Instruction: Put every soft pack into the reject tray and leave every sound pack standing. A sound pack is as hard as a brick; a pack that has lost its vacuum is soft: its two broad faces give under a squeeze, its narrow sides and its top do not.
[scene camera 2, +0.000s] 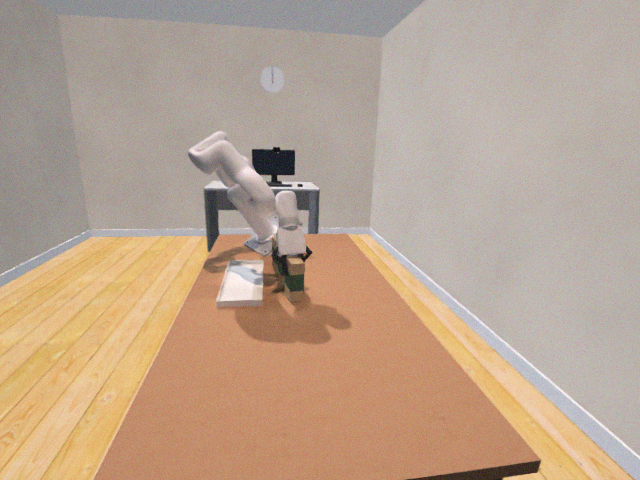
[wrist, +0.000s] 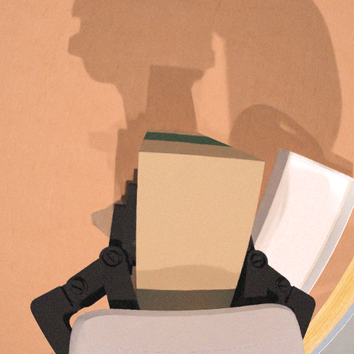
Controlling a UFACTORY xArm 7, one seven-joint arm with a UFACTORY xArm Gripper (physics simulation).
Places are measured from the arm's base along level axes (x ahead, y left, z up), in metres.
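Pixels of known places: gripper, fingertip midpoint: point(scene camera 2: 294, 274); arm's base, link origin: point(scene camera 2: 267, 234).
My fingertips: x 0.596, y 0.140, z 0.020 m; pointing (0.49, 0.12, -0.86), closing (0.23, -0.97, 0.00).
Note:
For each thing: its top centre in the pictures, then the offset to it from my fingertips. Level surfaces: height alone.
- tan pack with a dark green band, top centre: point(scene camera 2: 290, 276) 0.002 m ahead, 0.012 m right, 0.005 m down
- green pack, top centre: point(scene camera 2: 282, 276) 0.142 m back, 0.047 m right, 0.066 m down
- white reject tray, top centre: point(scene camera 2: 243, 277) 0.130 m back, 0.198 m right, 0.064 m down
- brown table, surface height: 0.086 m down
A tan pack with a dark green band point(scene camera 2: 294, 282) point(wrist: 199, 210) stands upright on the table, its plain tan top facing the wrist camera. My gripper point(scene camera 2: 294, 257) point(wrist: 179, 202) is shut on this pack, with one black finger against each of two opposite sides. Whether those sides give cannot be told from these frames. Another tan and green pack point(scene camera 2: 279, 277) shows in part behind it in the scene view, mostly hidden by the held pack and the gripper. The white reject tray point(scene camera 2: 239, 304) point(wrist: 305, 215) lies beside the packs, and no pack shows in its visible part.
The brown table point(scene camera 2: 310, 392) point(wrist: 40, 165) extends toward the scene camera, with the arm's shadow beside the packs. The white arm point(scene camera 2: 248, 191) rises behind the tray and packs. A desk point(scene camera 2: 210, 217) with a monitor point(scene camera 2: 273, 161) stands beyond the table's far end.

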